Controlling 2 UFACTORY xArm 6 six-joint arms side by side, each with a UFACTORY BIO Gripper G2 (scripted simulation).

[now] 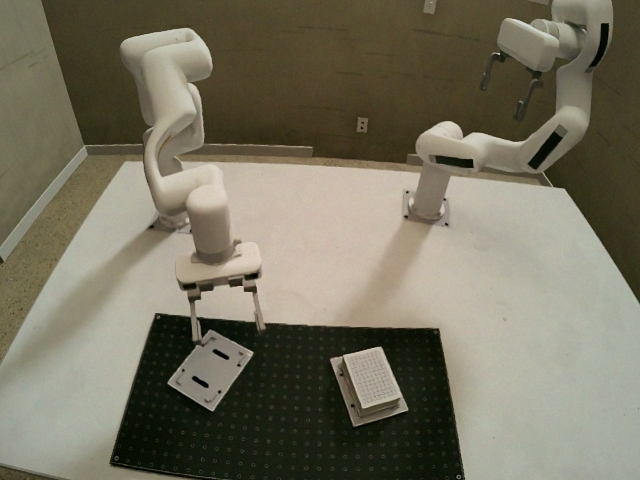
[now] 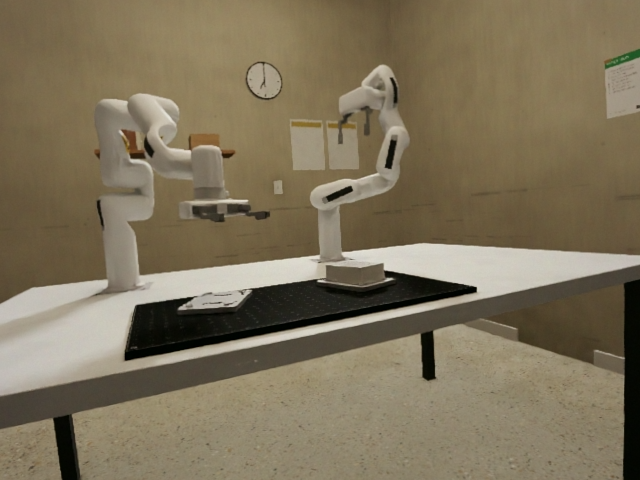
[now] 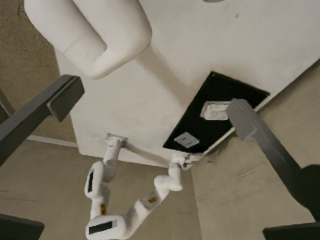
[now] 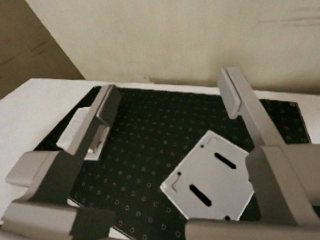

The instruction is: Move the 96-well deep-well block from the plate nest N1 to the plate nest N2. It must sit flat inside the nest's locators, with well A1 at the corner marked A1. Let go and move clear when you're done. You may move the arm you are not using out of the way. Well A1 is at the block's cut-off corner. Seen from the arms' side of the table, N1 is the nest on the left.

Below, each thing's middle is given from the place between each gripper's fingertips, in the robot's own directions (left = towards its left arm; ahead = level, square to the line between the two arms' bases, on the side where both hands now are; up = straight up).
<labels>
My right gripper is now 5 cm short of the white deep-well block [image 1: 372, 386], 27 cm to the right of it and 16 cm above it. Round my right hand: nest N2 [image 1: 219, 373] (1 cm behind, 6 cm to the right, 18 cm below); then nest N1 [image 1: 342, 380] (5 cm ahead, 27 cm to the left, 18 cm below).
I see my left gripper 410 mm short of the white deep-well block, 330 mm to the left of it and 450 mm above it. Round my left hand: nest N2: 350 mm ahead, 660 mm to the right, 480 mm below; then nest N1: 410 mm ahead, 330 mm to the right, 480 mm below.
</labels>
